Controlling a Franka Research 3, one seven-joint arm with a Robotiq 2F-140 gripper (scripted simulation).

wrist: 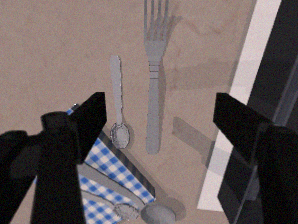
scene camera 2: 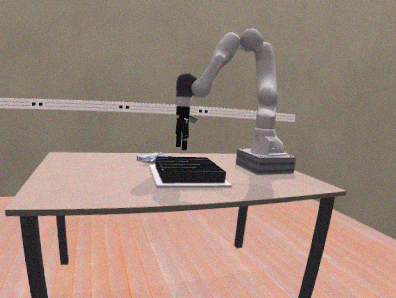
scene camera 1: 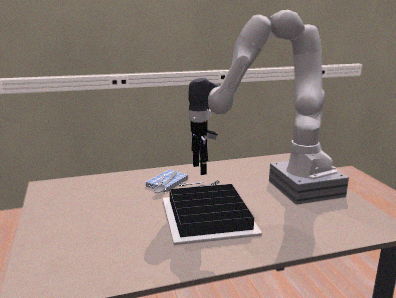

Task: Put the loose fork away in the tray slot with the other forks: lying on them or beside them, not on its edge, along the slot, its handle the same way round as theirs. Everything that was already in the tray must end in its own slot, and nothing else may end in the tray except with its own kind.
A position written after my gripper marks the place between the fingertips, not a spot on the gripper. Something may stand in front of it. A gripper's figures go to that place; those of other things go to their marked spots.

Scene:
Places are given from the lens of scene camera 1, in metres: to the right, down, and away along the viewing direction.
my gripper (scene camera 1: 199, 170): 0.01, 0.10, 1.78
black tray (scene camera 1: 229, 199): 0.13, 0.21, 1.59

